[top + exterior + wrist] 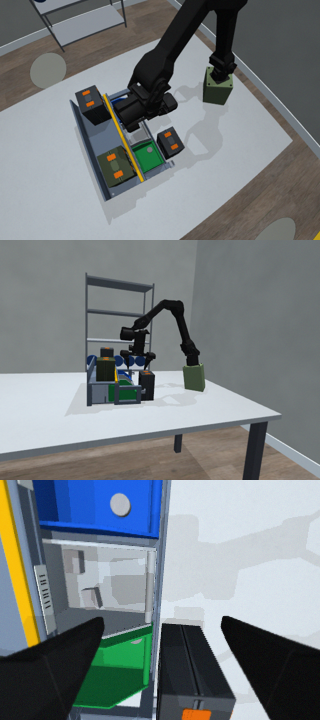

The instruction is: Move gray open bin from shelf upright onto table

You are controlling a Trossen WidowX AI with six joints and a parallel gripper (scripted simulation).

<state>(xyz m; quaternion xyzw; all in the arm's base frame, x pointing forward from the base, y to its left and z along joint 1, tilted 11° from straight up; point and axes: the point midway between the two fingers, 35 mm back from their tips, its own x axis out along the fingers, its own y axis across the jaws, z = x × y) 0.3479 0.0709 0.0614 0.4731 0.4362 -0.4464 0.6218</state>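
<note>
Now: the gray open bin 8 cm ahead of my hand and 11 cm below it. Round my hand: yellow rail 12 cm ahead, 5 cm below; blue bin 9 cm ahead, 11 cm to the right, 11 cm below; green bin 7 cm ahead, 11 cm to the left, 11 cm below.
</note>
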